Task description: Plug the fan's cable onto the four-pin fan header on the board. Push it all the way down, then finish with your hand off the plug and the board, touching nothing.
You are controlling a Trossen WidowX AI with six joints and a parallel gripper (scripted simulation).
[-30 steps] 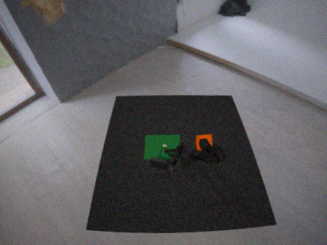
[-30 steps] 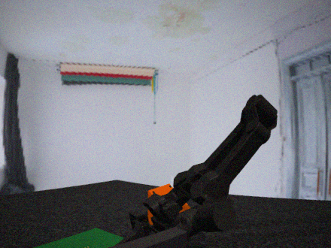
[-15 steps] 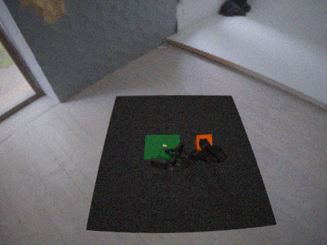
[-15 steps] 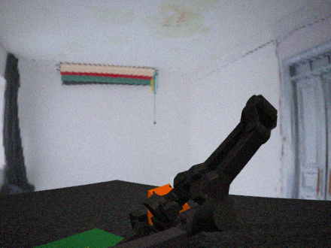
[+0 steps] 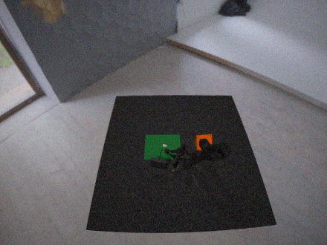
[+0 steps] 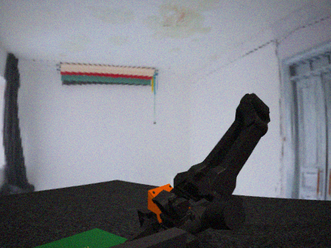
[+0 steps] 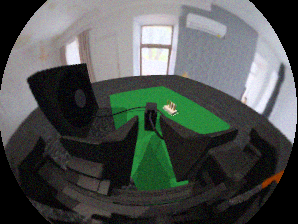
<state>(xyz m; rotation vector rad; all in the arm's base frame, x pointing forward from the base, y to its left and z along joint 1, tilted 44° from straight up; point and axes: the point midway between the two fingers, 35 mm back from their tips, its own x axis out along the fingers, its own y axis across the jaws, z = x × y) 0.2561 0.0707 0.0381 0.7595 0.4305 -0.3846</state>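
Right now my gripper tip is 2 cm short of the dark fan plug, 1 cm to the left of it and 2 cm above it. Round my gripper tip: pale four-pin header 3 cm ahead, 8 cm to the right, 4 cm below; black fan 8 cm ahead, 9 cm to the left, 2 cm above; green board 5 cm ahead, 8 cm to the right, 5 cm below.
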